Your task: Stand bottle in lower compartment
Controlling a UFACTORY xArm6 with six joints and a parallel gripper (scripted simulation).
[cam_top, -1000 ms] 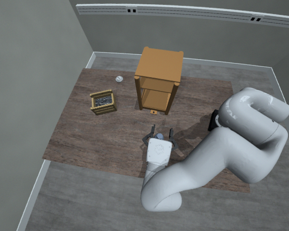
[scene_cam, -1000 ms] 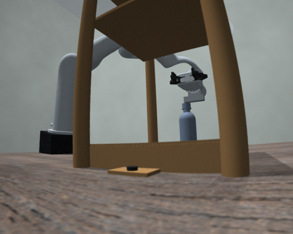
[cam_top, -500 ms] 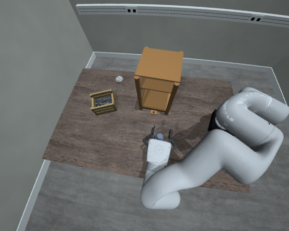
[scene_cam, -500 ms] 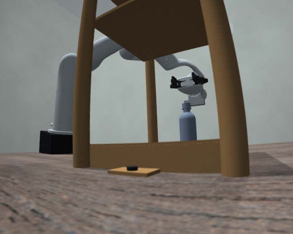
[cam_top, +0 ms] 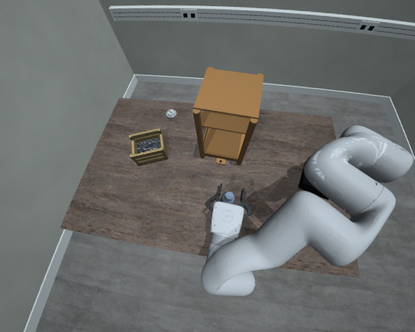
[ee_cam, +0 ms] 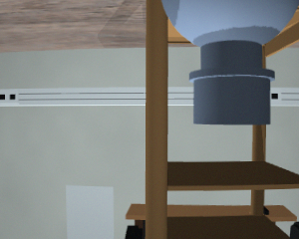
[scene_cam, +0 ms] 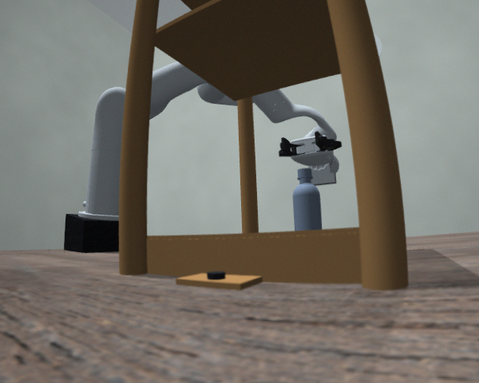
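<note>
The bottle is 13 cm below my hand. The rest, counted from my hand: shelving unit 8 cm ahead, 33 cm to the right, 5 cm below; white ball 45 cm ahead, 45 cm to the right, 22 cm below.
</note>
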